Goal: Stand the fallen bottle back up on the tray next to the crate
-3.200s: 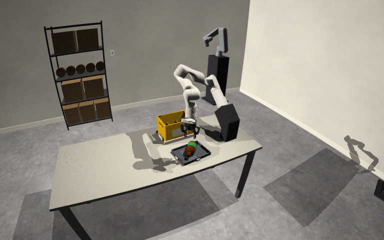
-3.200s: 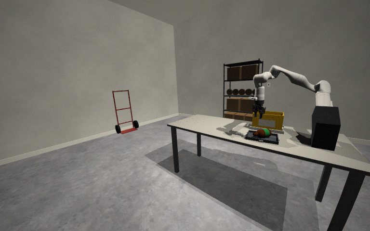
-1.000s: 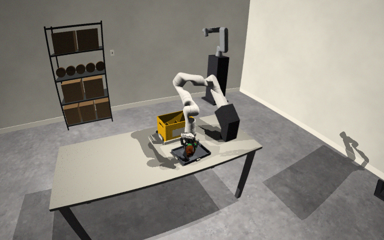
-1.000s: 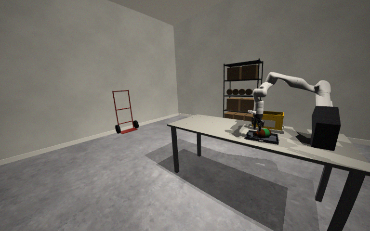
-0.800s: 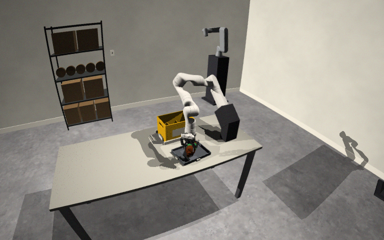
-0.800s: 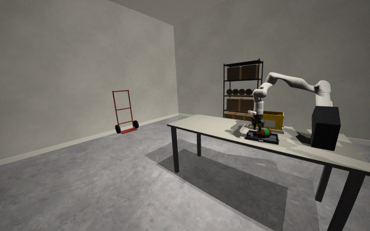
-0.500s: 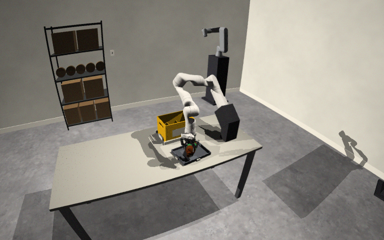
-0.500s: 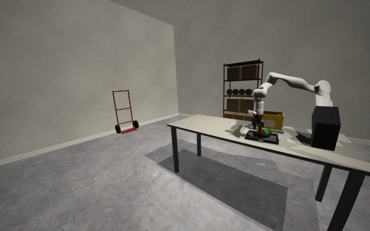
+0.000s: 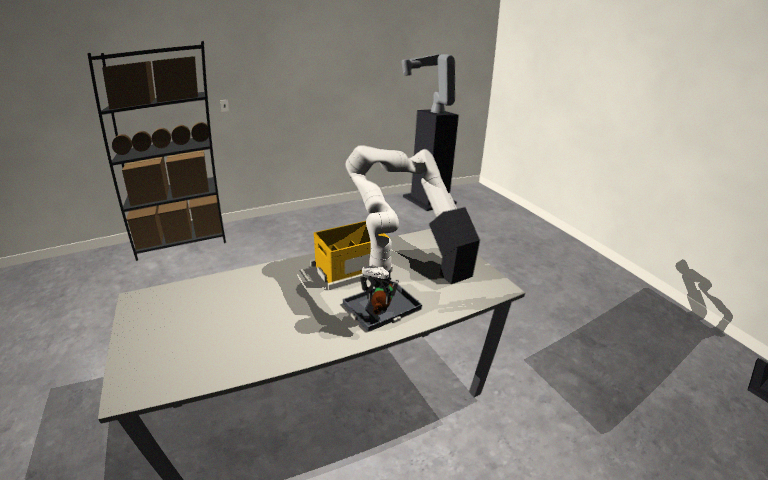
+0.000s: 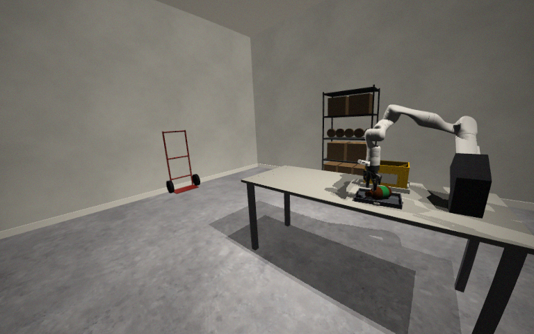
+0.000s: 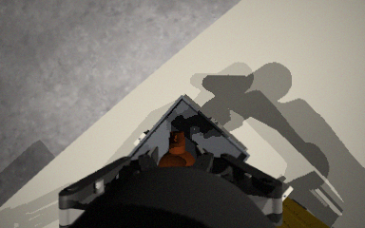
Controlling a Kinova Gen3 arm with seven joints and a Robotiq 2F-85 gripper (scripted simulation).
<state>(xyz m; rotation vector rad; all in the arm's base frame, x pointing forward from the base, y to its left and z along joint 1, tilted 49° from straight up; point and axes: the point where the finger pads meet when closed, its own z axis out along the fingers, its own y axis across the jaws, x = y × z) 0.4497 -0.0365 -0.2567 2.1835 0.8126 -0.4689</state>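
Right now my hand is 40 mm past the bottle, 40 mm above it and 30 mm to the left of it. Round my hand: yellow crate: 330 mm to the right, 70 mm behind; then tray: 70 mm below, 40 mm to the right, 40 mm behind.
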